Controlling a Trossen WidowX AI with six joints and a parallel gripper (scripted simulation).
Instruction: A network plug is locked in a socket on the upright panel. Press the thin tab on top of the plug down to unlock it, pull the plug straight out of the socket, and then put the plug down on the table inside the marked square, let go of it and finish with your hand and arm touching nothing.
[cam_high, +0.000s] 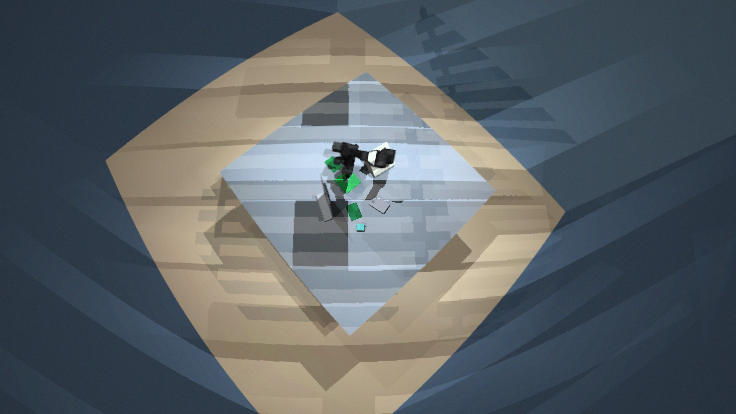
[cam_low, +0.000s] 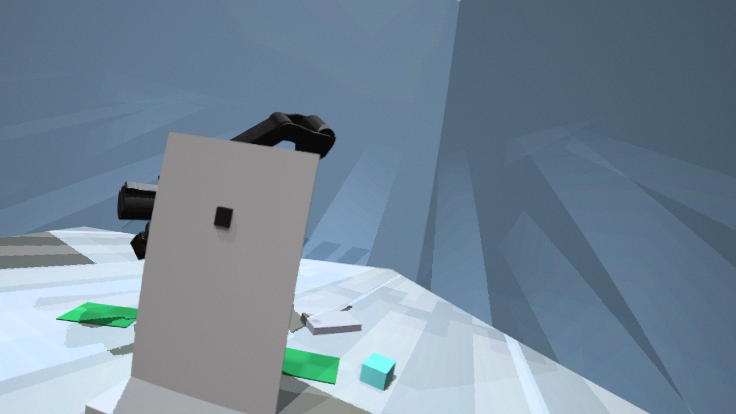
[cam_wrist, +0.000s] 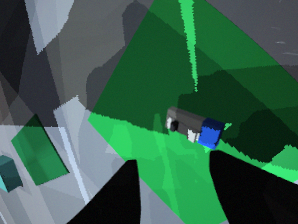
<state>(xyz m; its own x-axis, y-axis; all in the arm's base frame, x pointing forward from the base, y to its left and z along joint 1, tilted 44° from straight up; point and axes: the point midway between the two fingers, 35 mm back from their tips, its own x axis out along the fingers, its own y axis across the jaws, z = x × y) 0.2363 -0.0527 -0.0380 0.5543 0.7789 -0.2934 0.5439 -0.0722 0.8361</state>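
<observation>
The blue plug is 3 cm below my gripper tip and 1 cm ahead of it. Round my gripper tip: flat grey piece: 25 cm to the left, 3 cm below, 3 cm behind; then cyan cube: 27 cm to the left, 15 cm ahead, 3 cm below; then grey upright panel: 20 cm ahead, 9 cm above, 4 cm to the left.
</observation>
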